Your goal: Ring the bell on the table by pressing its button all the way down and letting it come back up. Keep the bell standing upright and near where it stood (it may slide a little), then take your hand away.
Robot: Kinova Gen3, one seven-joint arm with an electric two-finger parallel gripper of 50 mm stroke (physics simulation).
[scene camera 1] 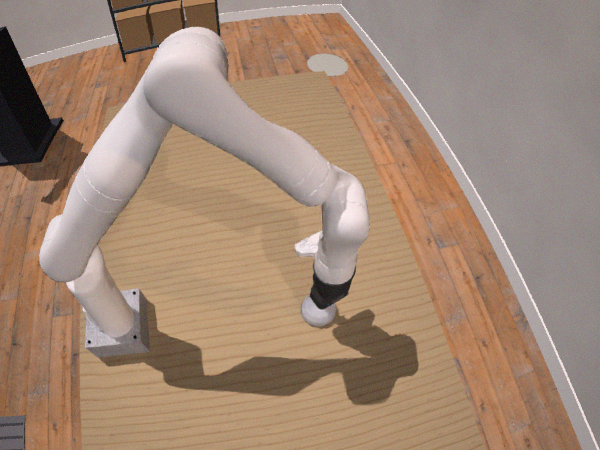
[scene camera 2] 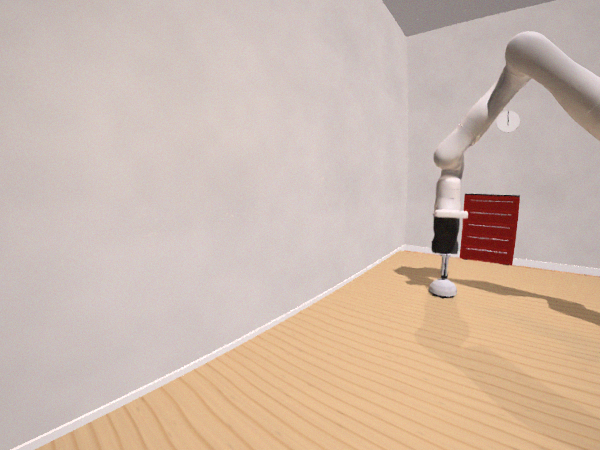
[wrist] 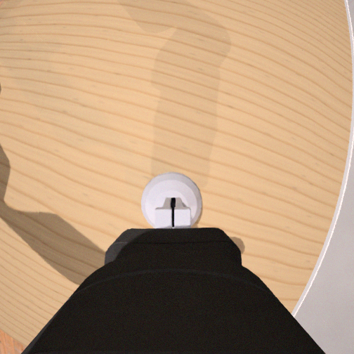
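Seen in the pictures: gripper, fingertip midpoint: [scene camera 1: 320,299] [scene camera 2: 443,274]; arm's base, origin of the base link: [scene camera 1: 116,320].
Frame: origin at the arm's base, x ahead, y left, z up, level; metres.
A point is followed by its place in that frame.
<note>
The bell, a pale grey-white dome [scene camera 1: 318,315] {x 0.475, y 0.037, z -0.031 m} [scene camera 2: 443,289] {x 0.465, y 0.098, z -0.042 m} [wrist: 171,184] on a thin dark base, stands upright on the wood-grained table [scene camera 1: 225,310] {x 0.255, y 0.067, z -0.068 m} [scene camera 2: 350,375] {x 0.452, y 0.545, z -0.068 m} [wrist: 90,130]. My gripper [scene camera 2: 444,276] {x 0.479, y 0.068, z -0.007 m} [wrist: 173,207] is shut and empty, pointing straight down, with its fingertips right over the middle of the dome. In scene camera 2 the tips reach down to the top of the bell, where they appear to meet the button. The tips cover the button, so how far down it is cannot be told. In scene camera 1 the black gripper body hides the fingers.
The arm's base block [scene camera 1: 142,325] {x 0.061, y -0.002, z -0.020 m} stands on the left of the table in scene camera 1. The arm arches high from it to the bell. A red cabinet [scene camera 2: 490,230] stands behind the arm. A shelf rack with boxes [scene camera 1: 167,22] and a black object [scene camera 1: 20,110] stand beyond the table.
</note>
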